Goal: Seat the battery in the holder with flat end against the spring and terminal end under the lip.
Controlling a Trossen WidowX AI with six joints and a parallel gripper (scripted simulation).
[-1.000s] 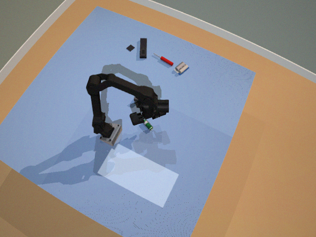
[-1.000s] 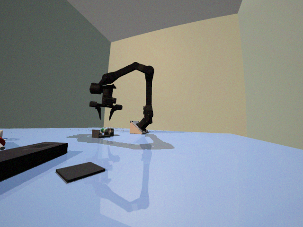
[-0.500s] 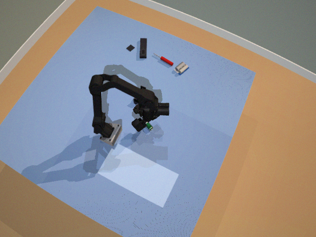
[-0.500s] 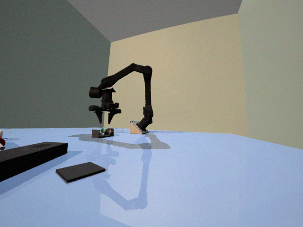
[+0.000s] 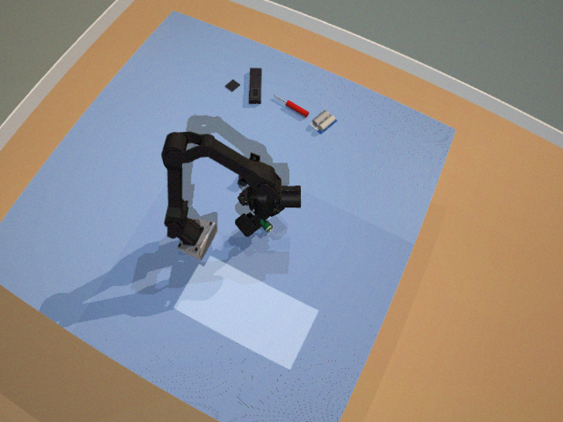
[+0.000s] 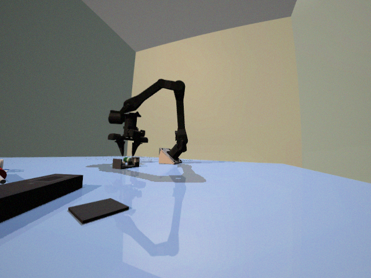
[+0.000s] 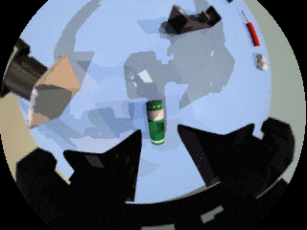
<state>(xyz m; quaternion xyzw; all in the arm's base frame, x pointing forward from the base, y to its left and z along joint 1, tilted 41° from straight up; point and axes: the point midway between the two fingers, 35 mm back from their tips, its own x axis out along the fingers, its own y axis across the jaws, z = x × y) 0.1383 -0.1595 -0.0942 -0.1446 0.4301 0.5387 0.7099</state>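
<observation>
Right now the battery is 20 mm below my gripper tip. Also, from my gripper tip: long black box 500 mm ahead, 250 mm to the left, 20 mm below; then red-handled screwdriver 470 mm ahead, 100 mm to the left, 20 mm below; then small black plate 470 mm ahead, 340 mm to the left, 30 mm below.
</observation>
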